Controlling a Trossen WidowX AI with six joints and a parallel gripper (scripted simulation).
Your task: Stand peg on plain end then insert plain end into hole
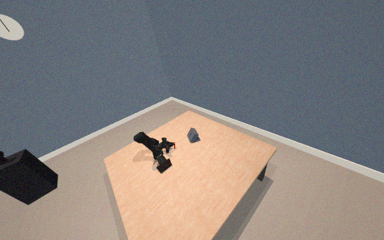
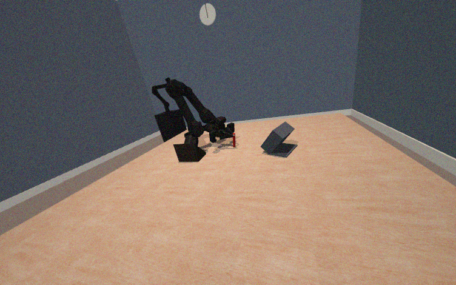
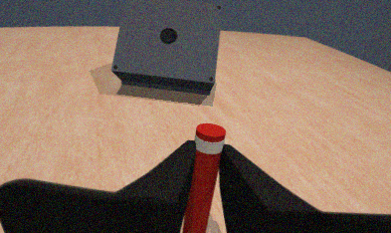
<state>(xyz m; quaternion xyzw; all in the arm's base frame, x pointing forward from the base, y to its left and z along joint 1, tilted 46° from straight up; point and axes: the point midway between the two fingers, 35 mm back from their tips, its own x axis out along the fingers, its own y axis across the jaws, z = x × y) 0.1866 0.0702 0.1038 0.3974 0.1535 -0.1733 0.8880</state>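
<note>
The red peg is 10 mm below my gripper tip. Also, from my gripper tip: grey sloped panel: 220 mm ahead, 50 mm to the right, 10 mm below.
</note>
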